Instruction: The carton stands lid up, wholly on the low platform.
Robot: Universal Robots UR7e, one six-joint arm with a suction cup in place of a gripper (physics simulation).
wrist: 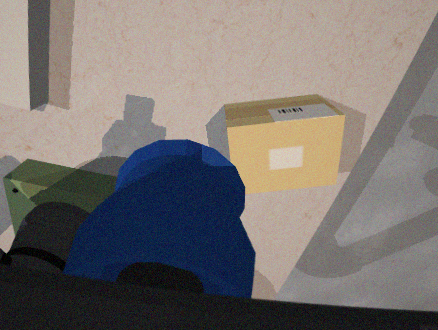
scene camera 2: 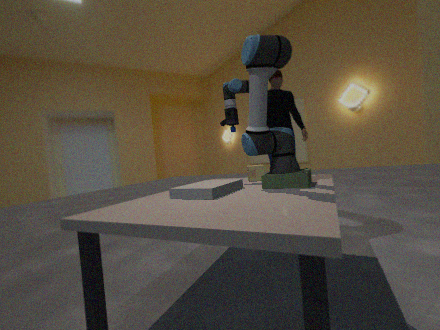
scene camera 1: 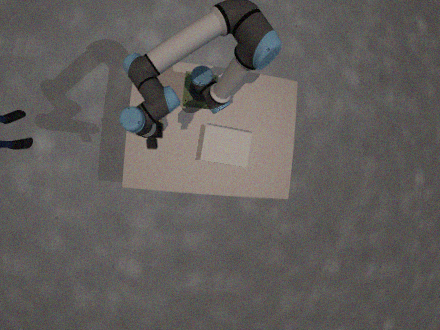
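Seen in the pictures: hand, its tool point: [wrist: 180, 200] [scene camera 2: 233, 131]; arm's base, origin of its link: [wrist: 68, 235] [scene camera 2: 284, 172].
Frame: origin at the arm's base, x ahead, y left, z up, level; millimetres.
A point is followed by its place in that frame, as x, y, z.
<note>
The yellow-brown carton [scene camera 2: 257, 173] @(204, -258, -21) [wrist: 287, 150] @(244, -325, 29) stands on the table, off the platform. In the wrist view its plain face with a small white label is up, and its taped face with the barcode faces sideways; it lies on a side. In scene camera 1 the arm's wrist hides it. The low pale platform [scene camera 1: 227, 146] @(363, 187, -22) [scene camera 2: 207, 188] @(287, 351, -23) [wrist: 12, 50] @(303, 50, -22) lies flat on the table with bare top. My gripper, a blue suction cup [scene camera 2: 233, 129] [wrist: 177, 150], is off and holds nothing. It hangs high above the table, clear of the carton.
The arm's green base block [scene camera 1: 188, 100] @(73, -80, -1) [scene camera 2: 286, 180] @(-15, 105, -32) [wrist: 65, 181] @(100, 5, -28) stands on the table [scene camera 1: 270, 110] @(80, 509, -70) [scene camera 2: 225, 220] @(99, 644, -70) [wrist: 200, 50] @(334, -192, -70) near the carton. The table edge runs close to the carton in the wrist view. A person [scene camera 2: 281, 107] stands behind the arm.
</note>
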